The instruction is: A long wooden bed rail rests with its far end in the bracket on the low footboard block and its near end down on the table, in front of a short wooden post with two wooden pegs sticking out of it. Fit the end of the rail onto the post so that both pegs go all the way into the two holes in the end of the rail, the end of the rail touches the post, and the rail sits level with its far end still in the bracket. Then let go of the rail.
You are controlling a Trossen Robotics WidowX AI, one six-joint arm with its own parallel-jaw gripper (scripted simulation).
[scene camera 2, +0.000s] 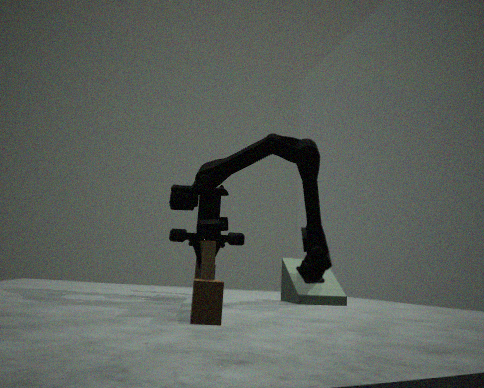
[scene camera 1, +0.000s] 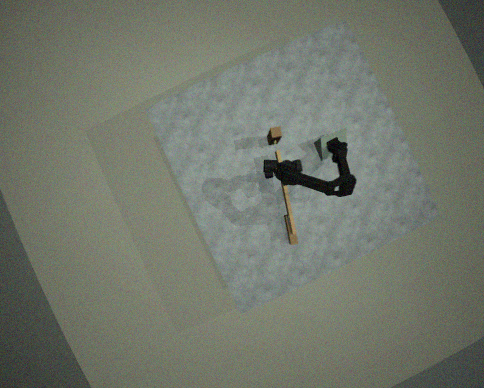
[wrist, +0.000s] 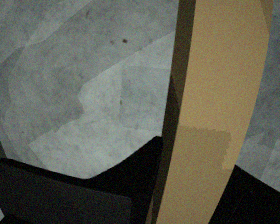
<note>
I see my gripper, a wooden rail and a wooden post.
My gripper shows as well in the wrist view.
</note>
